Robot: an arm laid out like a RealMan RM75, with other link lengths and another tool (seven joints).
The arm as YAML. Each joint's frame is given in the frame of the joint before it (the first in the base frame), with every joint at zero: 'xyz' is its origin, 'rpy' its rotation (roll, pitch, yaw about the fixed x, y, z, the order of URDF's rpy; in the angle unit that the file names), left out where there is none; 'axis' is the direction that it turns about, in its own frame. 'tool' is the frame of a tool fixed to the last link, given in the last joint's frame.
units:
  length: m
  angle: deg
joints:
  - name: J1
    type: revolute
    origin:
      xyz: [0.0, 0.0, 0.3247]
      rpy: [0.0, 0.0, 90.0]
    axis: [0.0, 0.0, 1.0]
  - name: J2
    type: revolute
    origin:
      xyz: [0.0, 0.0, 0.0]
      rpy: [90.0, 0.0, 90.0]
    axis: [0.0, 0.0, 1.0]
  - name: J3
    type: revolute
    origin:
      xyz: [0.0, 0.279, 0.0]
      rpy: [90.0, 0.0, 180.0]
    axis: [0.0, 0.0, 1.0]
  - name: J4
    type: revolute
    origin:
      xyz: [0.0, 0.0, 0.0]
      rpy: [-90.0, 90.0, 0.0]
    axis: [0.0, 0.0, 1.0]
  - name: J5
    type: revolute
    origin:
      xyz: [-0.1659, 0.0, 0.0]
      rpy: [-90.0, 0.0, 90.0]
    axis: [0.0, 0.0, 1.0]
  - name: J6
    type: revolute
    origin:
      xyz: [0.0, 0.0, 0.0]
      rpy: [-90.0, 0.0, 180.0]
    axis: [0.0, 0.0, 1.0]
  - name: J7
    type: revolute
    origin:
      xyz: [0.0, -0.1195, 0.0]
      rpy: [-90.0, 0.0, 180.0]
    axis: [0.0, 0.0, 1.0]
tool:
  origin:
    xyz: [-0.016, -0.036, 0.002]
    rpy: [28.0, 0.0, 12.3]
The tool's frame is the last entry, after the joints.
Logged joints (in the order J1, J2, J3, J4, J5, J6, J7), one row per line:
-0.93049, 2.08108, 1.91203, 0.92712, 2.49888, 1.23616, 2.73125
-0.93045, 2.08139, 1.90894, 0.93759, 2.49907, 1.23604, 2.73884
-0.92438, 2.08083, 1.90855, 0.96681, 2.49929, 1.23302, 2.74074
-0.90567, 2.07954, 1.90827, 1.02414, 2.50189, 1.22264, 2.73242
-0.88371, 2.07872, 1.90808, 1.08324, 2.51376, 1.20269, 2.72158
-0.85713, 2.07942, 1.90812, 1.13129, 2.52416, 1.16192, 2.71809
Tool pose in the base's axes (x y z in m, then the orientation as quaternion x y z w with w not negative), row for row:
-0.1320, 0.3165, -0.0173, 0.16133, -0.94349, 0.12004, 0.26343
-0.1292, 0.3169, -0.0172, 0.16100, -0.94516, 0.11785, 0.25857
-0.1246, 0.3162, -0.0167, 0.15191, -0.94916, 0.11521, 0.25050
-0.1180, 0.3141, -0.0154, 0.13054, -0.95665, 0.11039, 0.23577
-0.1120, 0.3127, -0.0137, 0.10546, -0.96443, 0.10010, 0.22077
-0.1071, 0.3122, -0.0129, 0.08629, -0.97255, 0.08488, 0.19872
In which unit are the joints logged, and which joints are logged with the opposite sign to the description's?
The joints are logged in radians. Opposite sign: J2, J7.
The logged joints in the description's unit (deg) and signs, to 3 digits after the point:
-53.313, -119.237, 109.551, 53.120, 143.175, 70.827, -156.489
-53.311, -119.255, 109.374, 53.720, 143.186, 70.820, -156.924
-52.963, -119.223, 109.352, 55.394, 143.199, 70.647, -157.033
-51.891, -119.149, 109.336, 58.679, 143.348, 70.052, -156.556
-50.633, -119.102, 109.325, 62.065, 144.028, 68.909, -155.935
-49.110, -119.142, 109.327, 64.818, 144.624, 66.573, -155.735

